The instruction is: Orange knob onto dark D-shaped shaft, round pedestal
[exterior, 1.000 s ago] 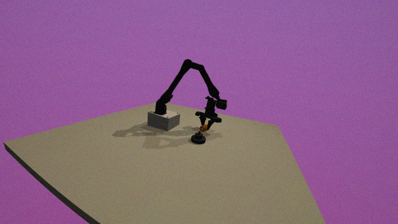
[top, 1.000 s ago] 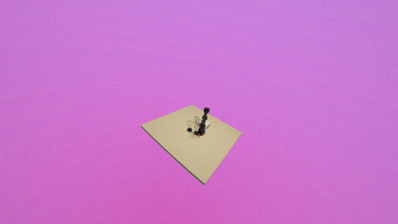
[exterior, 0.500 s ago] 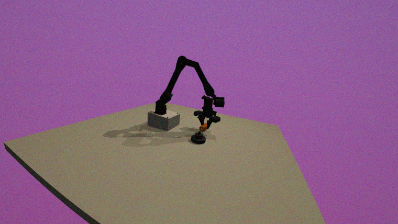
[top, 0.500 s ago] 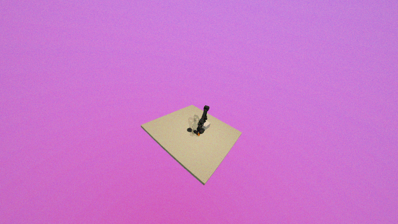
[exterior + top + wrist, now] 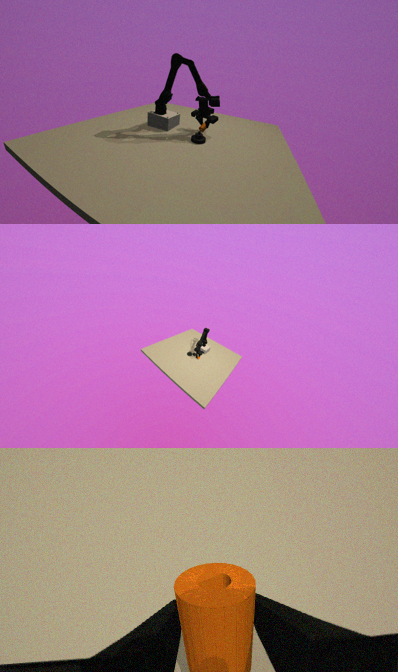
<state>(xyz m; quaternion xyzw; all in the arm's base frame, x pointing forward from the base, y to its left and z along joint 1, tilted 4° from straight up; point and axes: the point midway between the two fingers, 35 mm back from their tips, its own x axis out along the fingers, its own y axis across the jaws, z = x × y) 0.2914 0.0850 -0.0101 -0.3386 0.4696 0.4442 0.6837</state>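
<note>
My gripper tip is 17 cm to the left of the round dark pedestal and 1 cm short of it. From my gripper tip the other things lie so: orange knob: 1 cm to the right.
</note>
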